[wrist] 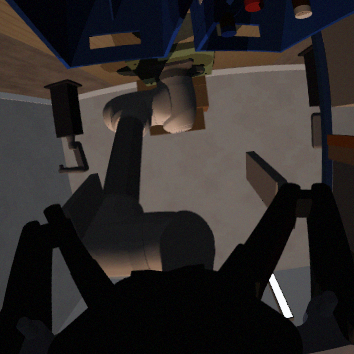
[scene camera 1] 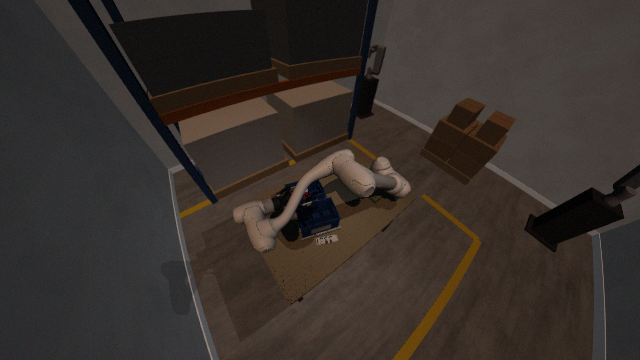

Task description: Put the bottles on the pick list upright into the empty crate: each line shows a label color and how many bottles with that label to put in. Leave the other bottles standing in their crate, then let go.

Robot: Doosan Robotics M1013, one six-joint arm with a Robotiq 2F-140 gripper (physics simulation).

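Where they show: gripper, fingertip midpoint: (wrist: 171, 175) (scene camera 1: 305, 194); arm's base, link origin: (wrist: 171, 69).
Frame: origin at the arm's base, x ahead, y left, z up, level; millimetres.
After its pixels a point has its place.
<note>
The empty blue crate (scene camera 1: 333, 223) @[x 628, y 142, z 80 mm] (wrist: 152, 46) @[x 545, y -1, z 115 mm] stands on the table, and its visible compartments hold no bottles. The second blue crate (scene camera 1: 317, 187) (wrist: 280, 42) @[x 515, y -255, z 119 mm] stands beside it, behind it in the scene view. It holds bottles, among them one with a red cap (wrist: 253, 5) @[x 665, y -156, z 123 mm], one with a pale cap (wrist: 302, 11) @[x 650, y -235, z 123 mm] and one with a dark blue cap (wrist: 228, 25) @[x 590, y -136, z 114 mm]. Labels are hidden or too dark to read. The pick list (scene camera 1: 327, 240) @[x 704, y 187, z -40 mm] is a white card with small coloured marks before the empty crate. My gripper (scene camera 1: 291, 200) (wrist: 171, 175) @[x 747, y -31, z 321 mm] is wide open and empty, near the crates' left side in the scene view.
The wooden table (scene camera 1: 300, 267) @[x 967, y 239, z -40 mm] carries the crates and my arm (scene camera 1: 355, 175) @[x 567, y 162, z 568 mm]. A pallet rack (scene camera 1: 260, 91) with large boxes stands behind the table. Stacked cartons (scene camera 1: 465, 145) and a dark pedestal (scene camera 1: 575, 217) stand on the floor at the right.
</note>
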